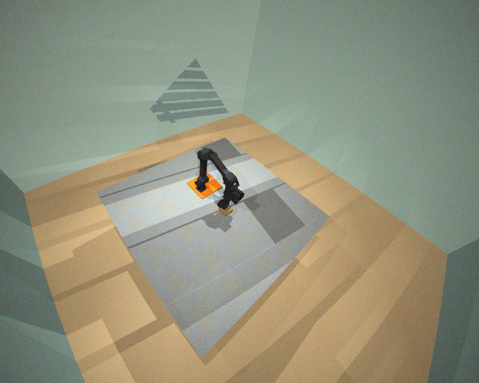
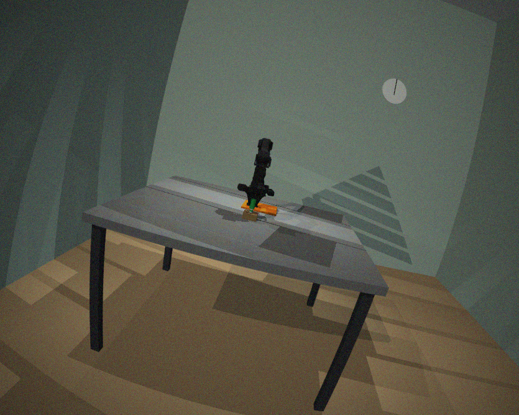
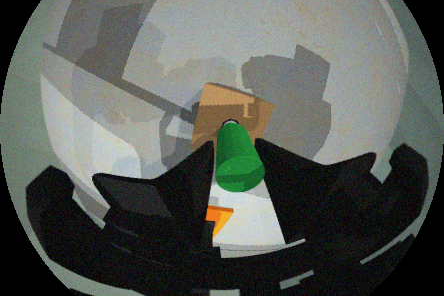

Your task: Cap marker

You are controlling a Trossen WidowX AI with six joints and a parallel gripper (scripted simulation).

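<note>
Now: the green cap 1 cm above my gripper tip. From my gripper tip the other things lie so: holder block (5 cm below).
</note>
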